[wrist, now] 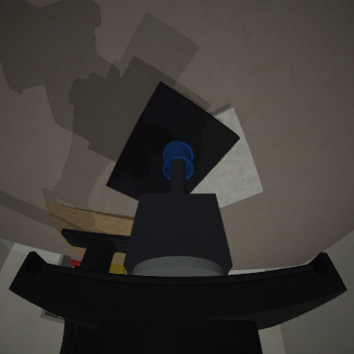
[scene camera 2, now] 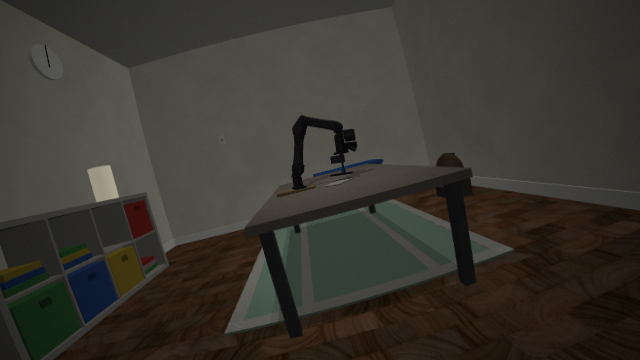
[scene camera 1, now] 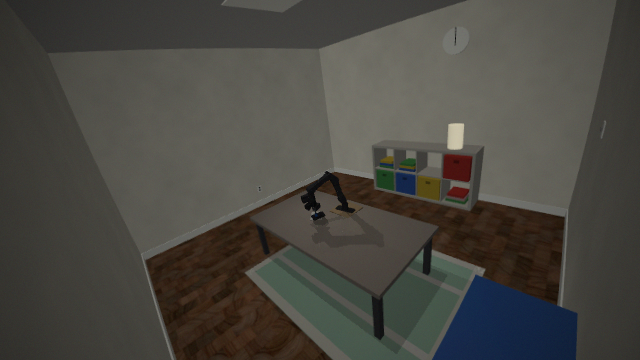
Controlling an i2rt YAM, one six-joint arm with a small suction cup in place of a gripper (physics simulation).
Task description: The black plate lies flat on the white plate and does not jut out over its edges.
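Places are measured from the arm's base along level axes (x ahead, y left, z up), in centimetres.
Pixels of known places: end effector, tool point: [wrist: 177, 149] [scene camera 2: 344, 174] [scene camera 1: 316, 216]; arm's base, origin of the base link: [wrist: 103, 240] [scene camera 2: 299, 188] [scene camera 1: 345, 209].
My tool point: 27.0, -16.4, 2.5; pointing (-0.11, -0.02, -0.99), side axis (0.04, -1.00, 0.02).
Ahead of a thing's pixels: the offset from my tool point to its middle, as dx, dy, dz. Level surfaces: height alone.
The black plate {-1.0, +1.2, +0.6} [scene camera 1: 319, 216] [scene camera 2: 337, 174] [wrist: 150, 132] hangs level on my suction cup. My gripper [scene camera 2: 343, 171] [wrist: 178, 156], a blue suction cup on a black stem, is shut on the black plate, off the middle of its top face. The white plate {-6.0, -5.2, -3.2} [scene camera 2: 340, 182] [wrist: 239, 172] lies on the table below. In the wrist view the black plate covers its left part, and its right part shows past the black plate's edge. In scene camera 2 a gap shows between the two plates. In scene camera 1 the white plate is mostly hidden.
The arm's base stands on a wooden board [scene camera 1: 356, 212] [scene camera 2: 282, 194] [wrist: 62, 212] on the grey-brown table {dz -3.5} [scene camera 1: 390, 250] [scene camera 2: 400, 182]. The arm's shadow falls across the table. A shelf unit [scene camera 1: 478, 172] [scene camera 2: 146, 197] with bins and a lamp [scene camera 1: 455, 136] [scene camera 2: 103, 183] stands away by the wall.
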